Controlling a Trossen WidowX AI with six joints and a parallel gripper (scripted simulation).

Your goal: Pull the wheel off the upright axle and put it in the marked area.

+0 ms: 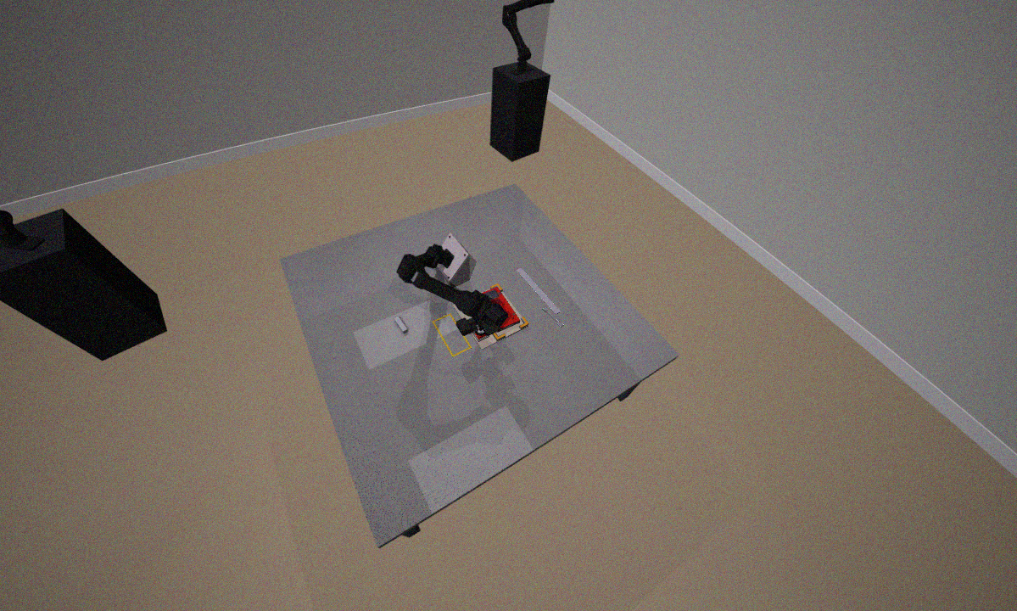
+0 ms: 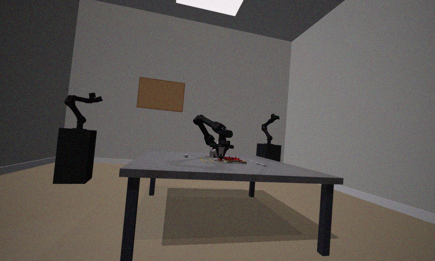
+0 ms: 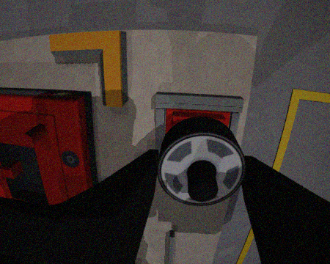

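My gripper tip is now right at the wheel. From my gripper tip the other things lie so: white block: 23 cm behind, 24 cm to the right, 3 cm below; axle: right at my gripper tip; white strip: 4 cm behind, 35 cm to the left, 4 cm below.
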